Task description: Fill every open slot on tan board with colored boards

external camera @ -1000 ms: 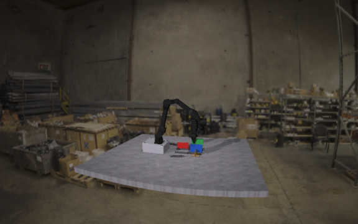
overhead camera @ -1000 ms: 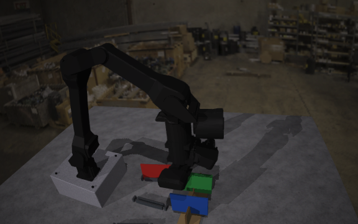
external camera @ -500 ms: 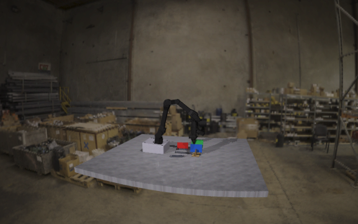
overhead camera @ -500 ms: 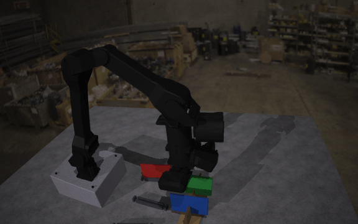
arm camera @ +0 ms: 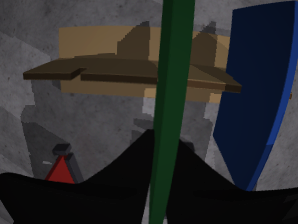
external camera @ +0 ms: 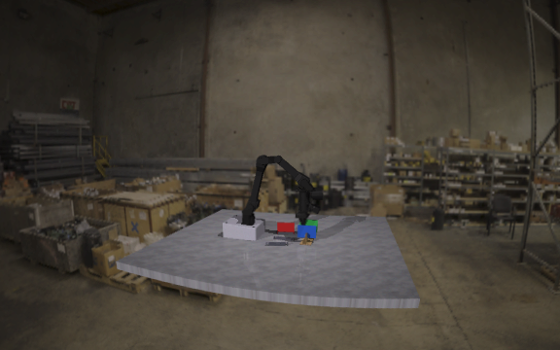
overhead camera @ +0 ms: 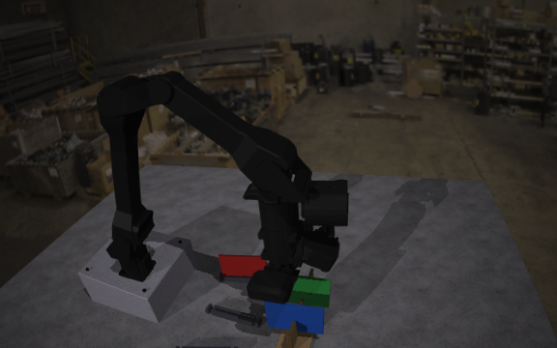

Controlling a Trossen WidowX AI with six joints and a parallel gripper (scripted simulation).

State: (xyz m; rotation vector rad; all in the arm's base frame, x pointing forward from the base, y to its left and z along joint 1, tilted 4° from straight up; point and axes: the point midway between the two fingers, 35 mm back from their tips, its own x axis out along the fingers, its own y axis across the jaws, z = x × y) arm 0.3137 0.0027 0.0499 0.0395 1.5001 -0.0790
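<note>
The tan board lies 3 cm ahead of my gripper tip and 5 cm below it. From my gripper tip the other things lie so: blue board 2 cm ahead, 5 cm to the right, 2 cm below; green board 3 cm ahead; red board 11 cm behind, 10 cm to the left, 5 cm below.
</note>
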